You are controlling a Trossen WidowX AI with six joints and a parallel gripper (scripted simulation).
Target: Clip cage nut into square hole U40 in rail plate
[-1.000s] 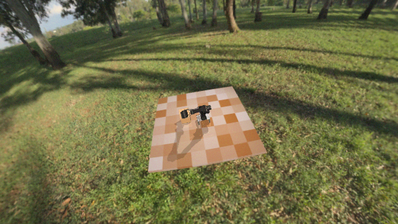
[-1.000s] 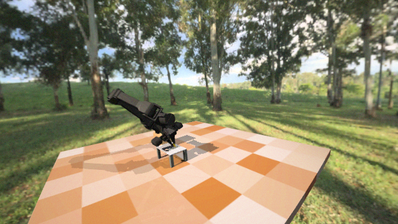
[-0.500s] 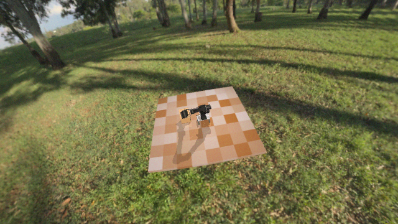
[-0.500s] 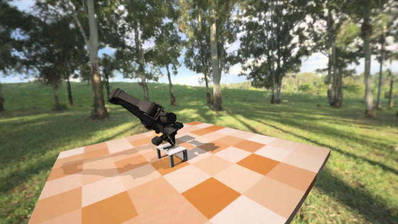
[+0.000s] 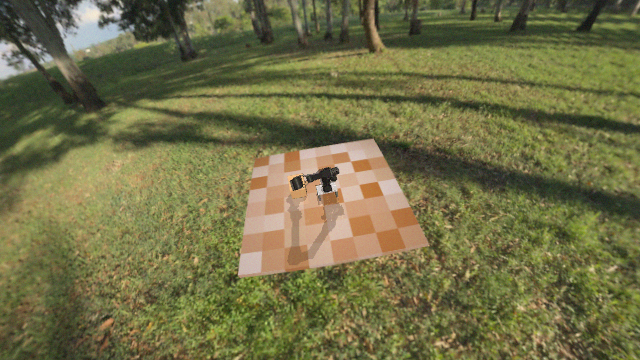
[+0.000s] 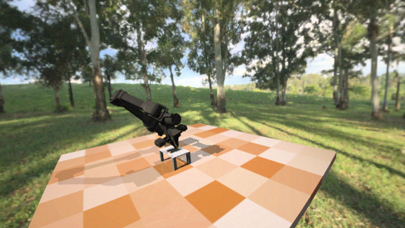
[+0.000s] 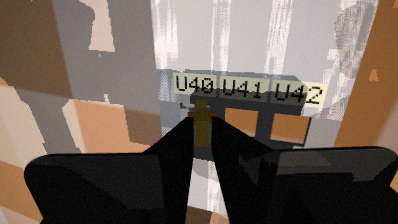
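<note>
Now: gripper tip 1 cm above the cage nut.
</note>
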